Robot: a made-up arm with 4 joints.
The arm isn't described. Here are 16 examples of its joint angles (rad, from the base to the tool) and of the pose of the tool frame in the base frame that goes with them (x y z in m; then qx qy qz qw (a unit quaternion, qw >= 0)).
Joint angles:
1: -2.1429 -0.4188 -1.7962 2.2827
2: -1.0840 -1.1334 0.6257 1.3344
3: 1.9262 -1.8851 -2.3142 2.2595
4: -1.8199 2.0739 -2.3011 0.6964
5: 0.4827 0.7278 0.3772 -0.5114
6: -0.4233 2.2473 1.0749 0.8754
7: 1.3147 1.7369 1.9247 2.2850
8: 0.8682 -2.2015 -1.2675 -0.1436
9: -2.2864 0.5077 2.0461 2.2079
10: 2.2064 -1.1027 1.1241 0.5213
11: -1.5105 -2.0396 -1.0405 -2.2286
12: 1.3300 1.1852 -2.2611 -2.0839
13: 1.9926 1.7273 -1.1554 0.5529
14: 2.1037 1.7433 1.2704 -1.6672
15: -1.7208 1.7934 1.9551 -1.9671
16: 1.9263 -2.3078 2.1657 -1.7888
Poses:
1: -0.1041 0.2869 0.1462 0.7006 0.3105 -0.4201 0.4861
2: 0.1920 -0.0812 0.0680 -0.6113 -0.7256 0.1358 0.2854
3: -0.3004 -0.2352 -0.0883 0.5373 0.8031 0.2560 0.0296
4: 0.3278 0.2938 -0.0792 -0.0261 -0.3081 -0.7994 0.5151
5: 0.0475 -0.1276 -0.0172 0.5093 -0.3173 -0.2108 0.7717
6: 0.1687 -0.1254 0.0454 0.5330 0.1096 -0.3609 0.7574
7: -0.1459 -0.1203 0.1726 -0.0912 -0.3713 0.9239 0.0180
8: -0.1267 -0.0635 -0.0589 -0.5298 0.4987 -0.6700 0.1475
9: 0.0117 0.1427 0.0094 0.0020 -0.4309 -0.0333 0.9018
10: -0.3501 0.0626 0.0389 -0.7325 0.3180 -0.4509 0.3988
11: 0.2346 0.0215 -0.2676 0.2416 -0.1371 0.2861 0.9170
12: -0.2925 -0.2438 0.3739 -0.8375 -0.3788 0.2925 0.2638
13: -0.3759 0.1214 -0.0138 0.4436 -0.2657 -0.3158 0.7955
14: -0.2903 -0.1136 0.2910 0.1192 0.9867 -0.0825 0.0731
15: 0.2434 0.3293 0.3002 -0.9735 0.1350 0.0822 0.1656
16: -0.4693 -0.1698 -0.1642 0.2646 0.3305 0.0759 0.9028
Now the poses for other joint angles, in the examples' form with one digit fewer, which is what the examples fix.
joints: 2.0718 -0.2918 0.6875 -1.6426
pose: -0.114 -0.101 -0.137 0.135 -0.604 -0.491 0.613
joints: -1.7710 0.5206 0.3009 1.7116
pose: 0.268 0.058 0.167 -0.300 -0.471 0.548 0.622
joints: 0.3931 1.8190 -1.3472 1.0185
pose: -0.039 -0.440 -0.033 0.317 0.033 0.464 0.826
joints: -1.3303 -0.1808 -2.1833 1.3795
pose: 0.278 0.211 0.180 0.707 -0.376 -0.596 0.051
